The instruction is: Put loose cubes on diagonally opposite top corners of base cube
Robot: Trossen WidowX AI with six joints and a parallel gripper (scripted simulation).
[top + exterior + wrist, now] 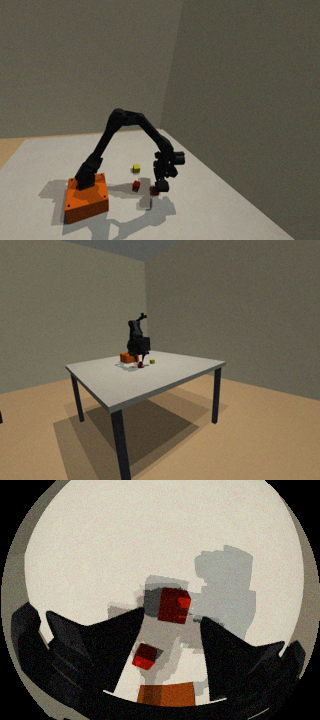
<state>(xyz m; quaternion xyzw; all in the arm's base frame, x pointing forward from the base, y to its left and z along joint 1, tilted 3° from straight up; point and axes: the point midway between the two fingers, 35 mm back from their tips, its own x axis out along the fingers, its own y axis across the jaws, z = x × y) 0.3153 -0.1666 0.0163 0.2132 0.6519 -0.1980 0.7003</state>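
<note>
Now: gripper tip 1 cm past the red cube and 4 cm above it. The rest, counted from my gripper tip: yellow cube 2 cm behind, 20 cm to the left, 4 cm below.
</note>
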